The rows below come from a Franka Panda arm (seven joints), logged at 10 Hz.
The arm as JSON. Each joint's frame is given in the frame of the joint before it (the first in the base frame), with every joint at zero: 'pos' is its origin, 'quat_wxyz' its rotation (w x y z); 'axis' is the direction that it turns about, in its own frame. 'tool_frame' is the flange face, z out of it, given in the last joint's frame.
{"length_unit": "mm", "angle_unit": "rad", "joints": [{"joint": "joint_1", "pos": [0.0, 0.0, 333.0], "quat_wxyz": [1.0, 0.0, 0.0, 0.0], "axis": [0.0, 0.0, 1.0]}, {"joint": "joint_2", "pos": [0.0, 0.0, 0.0], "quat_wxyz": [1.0, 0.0, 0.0, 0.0], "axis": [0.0, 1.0, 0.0]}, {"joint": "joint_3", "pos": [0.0, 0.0, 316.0], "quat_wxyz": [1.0, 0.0, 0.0, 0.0], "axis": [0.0, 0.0, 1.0]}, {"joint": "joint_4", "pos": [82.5, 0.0, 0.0], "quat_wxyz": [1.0, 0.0, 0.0, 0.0], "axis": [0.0, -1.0, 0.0]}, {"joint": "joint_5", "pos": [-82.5, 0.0, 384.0], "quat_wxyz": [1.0, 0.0, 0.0, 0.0], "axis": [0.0, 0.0, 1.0]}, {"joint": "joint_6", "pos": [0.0, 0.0, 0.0], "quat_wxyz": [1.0, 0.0, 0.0, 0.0], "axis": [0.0, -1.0, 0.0]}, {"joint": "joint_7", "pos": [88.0, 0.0, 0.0], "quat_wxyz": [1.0, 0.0, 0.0, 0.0], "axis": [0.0, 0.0, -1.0]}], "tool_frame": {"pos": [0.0, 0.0, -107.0], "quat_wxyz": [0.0, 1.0, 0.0, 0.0]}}
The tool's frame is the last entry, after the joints.
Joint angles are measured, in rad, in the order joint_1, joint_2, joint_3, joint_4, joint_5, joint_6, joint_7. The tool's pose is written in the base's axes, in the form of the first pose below.
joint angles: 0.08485, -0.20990, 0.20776, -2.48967, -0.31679, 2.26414, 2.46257
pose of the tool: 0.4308 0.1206 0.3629 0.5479 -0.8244 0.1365 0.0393
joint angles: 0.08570, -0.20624, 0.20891, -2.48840, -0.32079, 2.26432, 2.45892
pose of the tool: 0.4311 0.1215 0.3618 0.5514 -0.8219 0.1373 0.0407
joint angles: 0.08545, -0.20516, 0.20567, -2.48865, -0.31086, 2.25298, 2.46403
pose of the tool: 0.4304 0.1194 0.3603 0.5448 -0.8267 0.1326 0.0458
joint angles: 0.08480, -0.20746, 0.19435, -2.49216, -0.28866, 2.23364, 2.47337
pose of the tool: 0.4286 0.1131 0.3584 0.5295 -0.8377 0.1224 0.0539
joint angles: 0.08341, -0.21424, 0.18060, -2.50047, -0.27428, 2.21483, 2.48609
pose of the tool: 0.4257 0.1050 0.3565 0.5131 -0.8483 0.1150 0.0625
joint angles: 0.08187, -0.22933, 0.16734, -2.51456, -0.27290, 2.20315, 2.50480
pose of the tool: 0.4216 0.0967 0.3563 0.4976 -0.8573 0.1140 0.0673
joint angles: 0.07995, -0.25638, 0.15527, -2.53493, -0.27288, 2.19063, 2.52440
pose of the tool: 0.4151 0.0883 0.3584 0.4817 -0.8659 0.1151 0.0701
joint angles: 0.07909, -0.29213, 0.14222, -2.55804, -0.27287, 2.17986, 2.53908
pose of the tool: 0.4075 0.0801 0.3629 0.4676 -0.8734 0.1170 0.0695
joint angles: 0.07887, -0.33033, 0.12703, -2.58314, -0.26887, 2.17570, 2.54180
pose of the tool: 0.3998 0.0718 0.3676 0.4576 -0.8790 0.1167 0.0656
